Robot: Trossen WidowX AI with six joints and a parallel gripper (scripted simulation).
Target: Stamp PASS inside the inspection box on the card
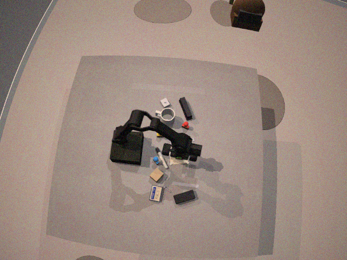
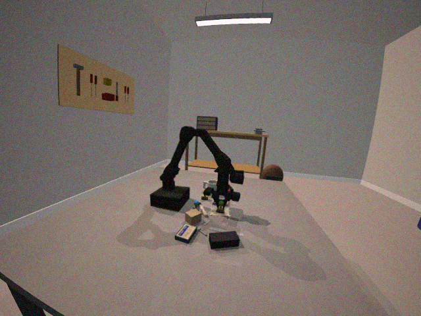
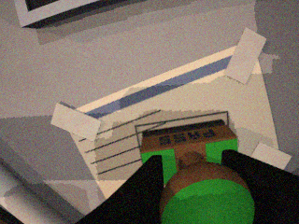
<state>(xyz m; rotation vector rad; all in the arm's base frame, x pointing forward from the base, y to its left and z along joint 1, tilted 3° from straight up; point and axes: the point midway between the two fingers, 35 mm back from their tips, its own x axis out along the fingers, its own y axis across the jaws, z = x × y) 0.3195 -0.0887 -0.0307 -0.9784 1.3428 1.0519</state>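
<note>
Right now my gripper tip is 3 cm above the inspection card. The rest, counted from my gripper tip: marker (11 cm behind, 2 cm to the left, 1 cm below); dark ink pad (10 cm to the left, 2 cm below); blue stamp (13 cm behind, 2 cm to the right).
</note>
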